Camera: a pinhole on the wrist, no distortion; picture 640 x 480 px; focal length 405.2 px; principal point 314.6 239.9 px. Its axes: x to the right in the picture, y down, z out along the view. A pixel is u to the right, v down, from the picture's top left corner.
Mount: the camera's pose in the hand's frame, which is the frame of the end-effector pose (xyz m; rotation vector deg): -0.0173 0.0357 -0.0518 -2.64 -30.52 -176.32
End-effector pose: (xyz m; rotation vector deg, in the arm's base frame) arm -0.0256 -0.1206 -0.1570 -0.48 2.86 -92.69
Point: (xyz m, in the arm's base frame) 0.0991 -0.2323 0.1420
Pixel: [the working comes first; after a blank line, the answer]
In the camera's frame: -0.1048 0.0449 0.3679

199.2 289.3
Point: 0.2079 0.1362 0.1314
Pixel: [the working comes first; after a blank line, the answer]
In the camera's frame: 0.2662 -0.0557 0.3734

603.4 179.5
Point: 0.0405 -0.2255 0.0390
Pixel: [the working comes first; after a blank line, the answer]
In the camera's frame: -0.1061 0.0613 0.2503

142.9 339.1
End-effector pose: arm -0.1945 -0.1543 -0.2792 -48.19 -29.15 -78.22
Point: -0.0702 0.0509 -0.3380
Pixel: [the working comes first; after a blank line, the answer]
In the camera's frame: 0.1420 -0.0297 0.2096

589.2 182.5
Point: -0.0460 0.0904 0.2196
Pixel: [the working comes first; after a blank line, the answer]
In the camera's frame: -0.2420 0.2028 0.5435

134.2 391.1
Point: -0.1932 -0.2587 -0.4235
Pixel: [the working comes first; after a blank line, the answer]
In the camera's frame: 0.0205 -0.0391 -0.1120

behind the camera
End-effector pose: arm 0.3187 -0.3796 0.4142 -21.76 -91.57 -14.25
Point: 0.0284 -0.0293 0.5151
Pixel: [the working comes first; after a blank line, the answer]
In the camera's frame: -0.1469 -0.0026 0.4809

190.8 237.7
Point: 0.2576 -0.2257 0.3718
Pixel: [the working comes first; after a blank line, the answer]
In the camera's frame: 0.0133 -0.0231 0.1884

343.1 190.3
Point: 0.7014 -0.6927 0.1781
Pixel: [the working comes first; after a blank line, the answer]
In the camera's frame: 0.2478 0.0066 -0.4414

behind the camera
